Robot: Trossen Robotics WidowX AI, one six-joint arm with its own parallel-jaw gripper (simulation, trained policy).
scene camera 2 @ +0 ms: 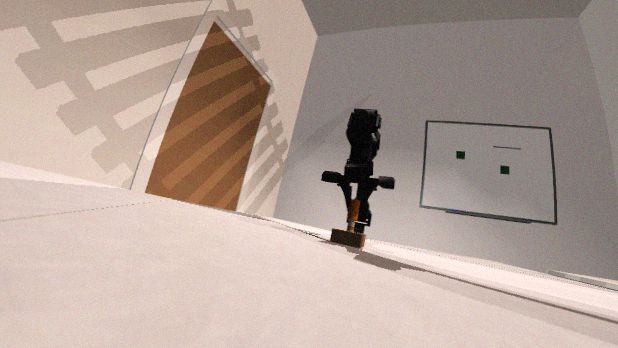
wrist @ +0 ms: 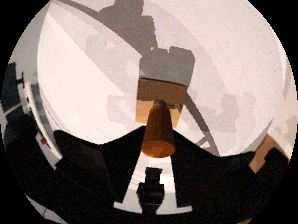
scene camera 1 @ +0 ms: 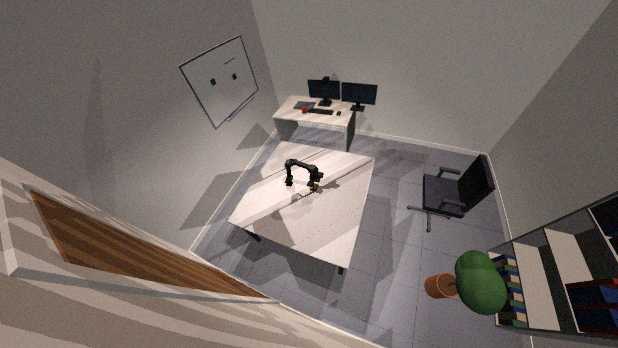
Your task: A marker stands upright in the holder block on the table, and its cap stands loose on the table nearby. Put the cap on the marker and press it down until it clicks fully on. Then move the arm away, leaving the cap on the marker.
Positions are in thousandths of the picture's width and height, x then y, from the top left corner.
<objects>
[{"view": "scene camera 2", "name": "my gripper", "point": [574,611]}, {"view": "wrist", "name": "my gripper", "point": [529,587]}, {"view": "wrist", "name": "orange cap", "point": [532,636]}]
</objects>
